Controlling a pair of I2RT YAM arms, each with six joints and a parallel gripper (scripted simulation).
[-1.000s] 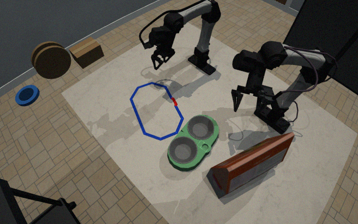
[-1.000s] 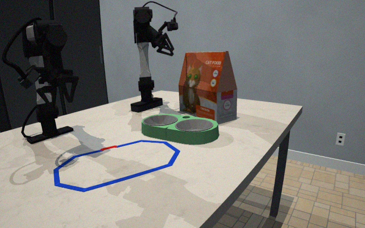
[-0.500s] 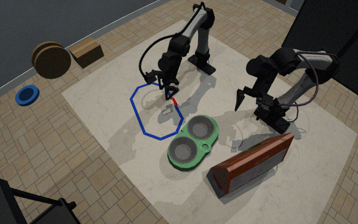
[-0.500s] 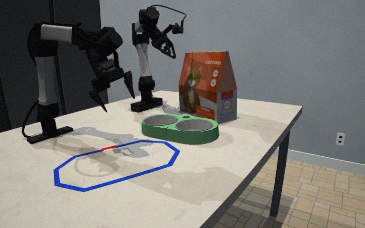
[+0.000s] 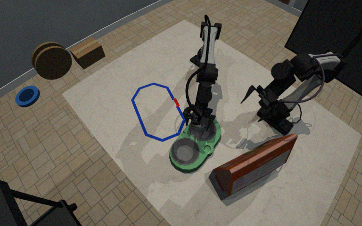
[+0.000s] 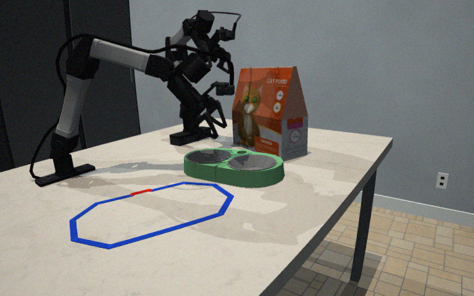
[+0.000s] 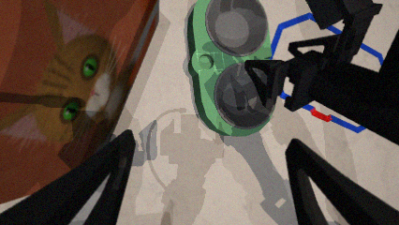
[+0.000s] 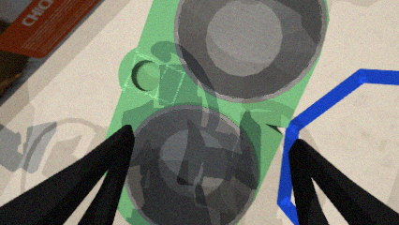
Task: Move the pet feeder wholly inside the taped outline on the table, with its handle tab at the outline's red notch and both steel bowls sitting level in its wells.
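Right now the green pet feeder is 2 cm ahead of my right hand, 3 cm to the left of it and 12 cm below it. From my right hand the other things lie so: blue taped outline: 3 cm ahead, 27 cm to the right, 13 cm below; then orange cat food bag: 4 cm behind, 29 cm to the left, 1 cm above.
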